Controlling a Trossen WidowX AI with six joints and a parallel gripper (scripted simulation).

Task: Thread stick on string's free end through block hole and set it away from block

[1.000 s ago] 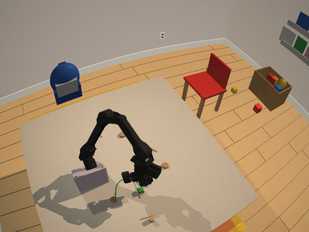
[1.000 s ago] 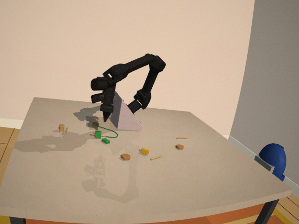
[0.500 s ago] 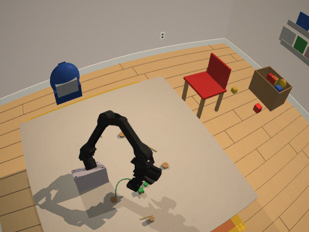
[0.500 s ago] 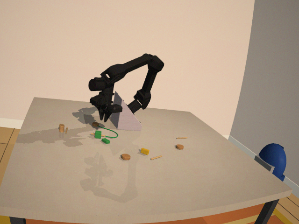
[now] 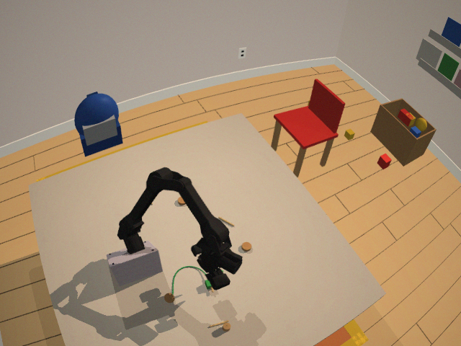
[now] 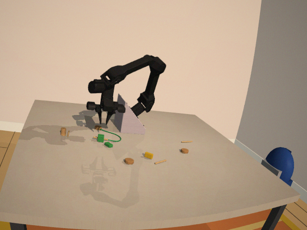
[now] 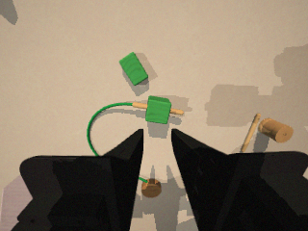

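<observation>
Now: gripper tip 80 mm above the thin wooden stick and 10 mm to the right of it. Also, from my gripper tip: round wooden button: 170 mm behind, 80 mm below, 20 mm to the left; then wooden cylinder: 200 mm to the right, 70 mm below, 60 mm behind; then green block: 80 mm below, 60 mm ahead, 20 mm to the left.
</observation>
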